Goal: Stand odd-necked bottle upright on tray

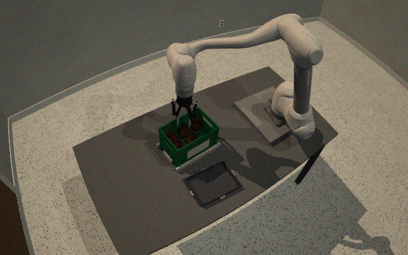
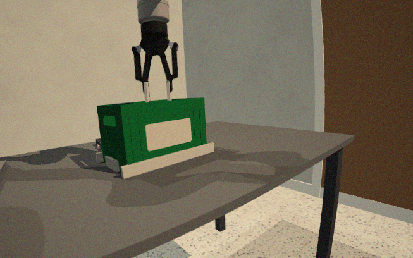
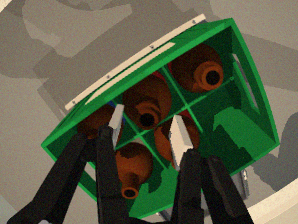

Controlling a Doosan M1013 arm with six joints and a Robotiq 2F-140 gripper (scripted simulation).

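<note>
Now: the crate 1 cm behind my hand, 4 cm to the left of it and 11 cm below it. From my hand the other things lie so: bottle (6 cm ahead, 10 cm to the left, 11 cm below); black tray (4 cm behind, 32 cm to the left, 18 cm below).
</note>
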